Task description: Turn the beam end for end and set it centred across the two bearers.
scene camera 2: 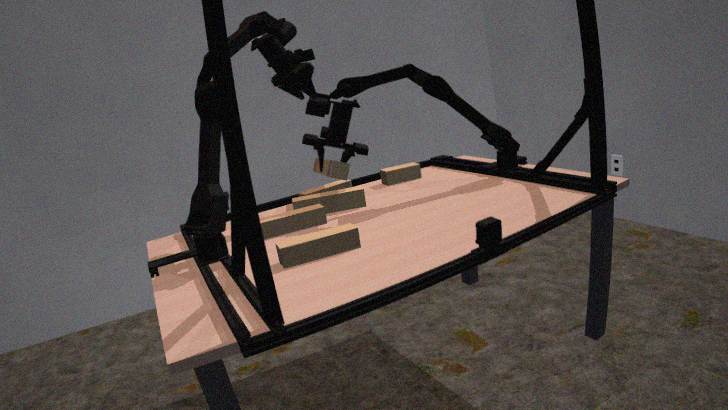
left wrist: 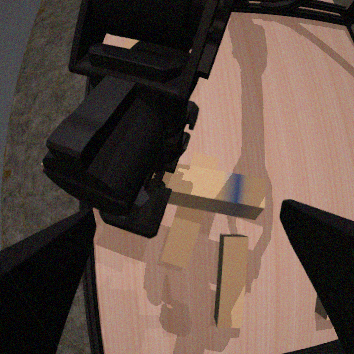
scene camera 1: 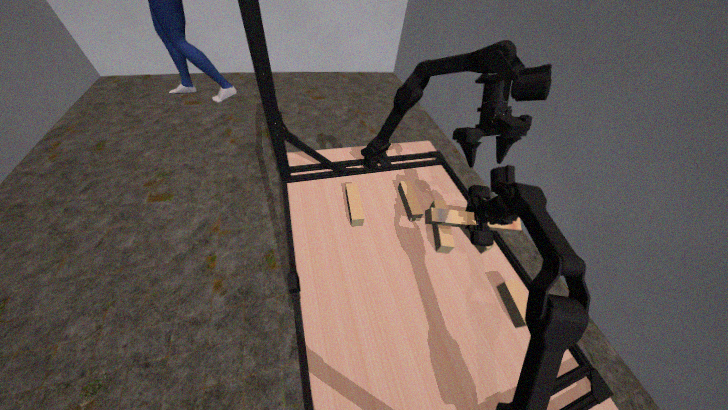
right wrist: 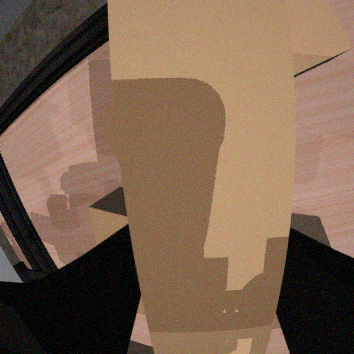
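Pixels of known places: left gripper, between the fingertips: [scene camera 2: 309, 98] [left wrist: 188, 214] [scene camera 1: 485, 165]; right gripper, between the fingertips: [left wrist: 157, 185] [scene camera 1: 466, 221] [right wrist: 201, 222]; left arm's base, origin of its link: [scene camera 2: 213, 258] [scene camera 1: 369, 164]; right arm's base, origin of its link: [scene camera 2: 508, 168].
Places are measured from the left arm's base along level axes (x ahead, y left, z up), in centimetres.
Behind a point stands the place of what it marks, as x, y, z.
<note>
The beam [scene camera 1: 453, 215] {40.0, 14.3, 11.8} [scene camera 2: 338, 169] {37.1, 6.9, 10.8} [left wrist: 210, 184] {40.0, 13.9, 11.8} [right wrist: 255, 125] {44.2, 25.2, 10.0} is a long pale wooden bar. A blue band shows near its end at the right of the left wrist view. My right gripper [scene camera 1: 480, 217] [scene camera 2: 333, 164] {40.7, 21.4, 7.3} [right wrist: 201, 222] {40.7, 21.4, 7.3} is shut on the beam and holds it above the table, over a wooden block [scene camera 1: 444, 243] {45.0, 12.2, 3.1} [scene camera 2: 331, 202] {36.7, 14.0, 1.0} [left wrist: 180, 242] {31.3, 18.3, 3.1} and partly over another block [scene camera 1: 484, 249] {49.7, 27.1, 0.9} [scene camera 2: 326, 188] {40.9, 25.7, 2.3}. My left gripper [scene camera 1: 485, 161] {36.7, 17.4, 29.8} [scene camera 2: 307, 95] {36.7, 17.4, 29.8} [left wrist: 188, 214] {36.7, 17.4, 29.8} is open and empty, higher up. I cannot tell which blocks are the bearers.
More similar blocks lie on the table: one [scene camera 1: 355, 203] {22.3, -12.7, 2.5} [scene camera 2: 320, 247] {20.4, -14.8, 0.5} near the long edge, one [scene camera 1: 410, 200] {24.9, 8.5, 2.5} [scene camera 2: 298, 221] {24.1, 7.2, 0.5} [left wrist: 234, 275] {24.7, 9.2, 2.5} beside it, and one [scene camera 1: 517, 295] {66.4, 26.6, 2.8} [scene camera 2: 400, 174] {66.5, 24.5, 0.8} near the right arm. A black frame [scene camera 2: 387, 298] {21.8, -37.4, -3.1} edges the table. The two grippers are close together.
</note>
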